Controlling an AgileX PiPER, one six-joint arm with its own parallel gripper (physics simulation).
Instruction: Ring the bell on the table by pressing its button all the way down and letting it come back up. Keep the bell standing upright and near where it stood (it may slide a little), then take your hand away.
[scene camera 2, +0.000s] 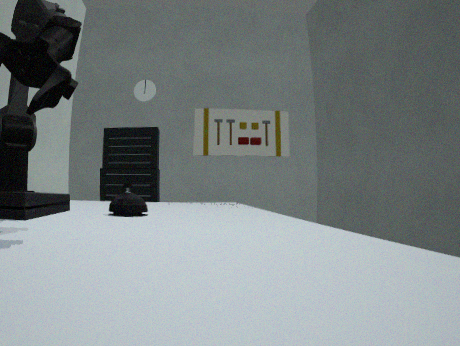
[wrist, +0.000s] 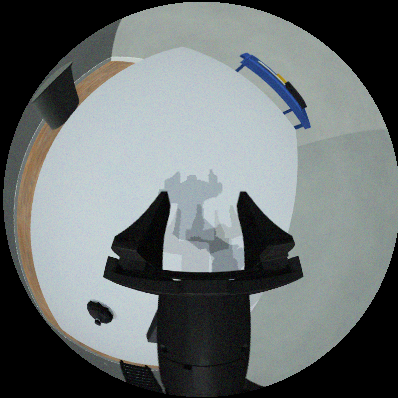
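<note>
The bell (scene camera 2: 128, 205) (wrist: 100, 312) is a dark dome with a small button (scene camera 2: 128, 190) (wrist: 98, 322) on top. It stands upright on the white table (scene camera 2: 240, 280) (wrist: 150, 125), a little right of the arm's base in the scene view, and shows at the lower left in the wrist view. My gripper (wrist: 203, 198) is open, with a wide gap and no thing between its fingers. It is high above the table and well apart from the bell. In the scene view the arm's upper part is at the upper left, and whether its fingers are apart is hard to make out there.
The arm's base (scene camera 2: 37, 205) stands on the table at the left, near the bell. A dark drawer cabinet (scene camera 2: 131, 150) stands behind the table. A dark bin (wrist: 57, 97) and a blue bench (wrist: 275, 86) stand beyond the table's edges. A tool board (scene camera 2: 241, 148) hangs on the wall.
</note>
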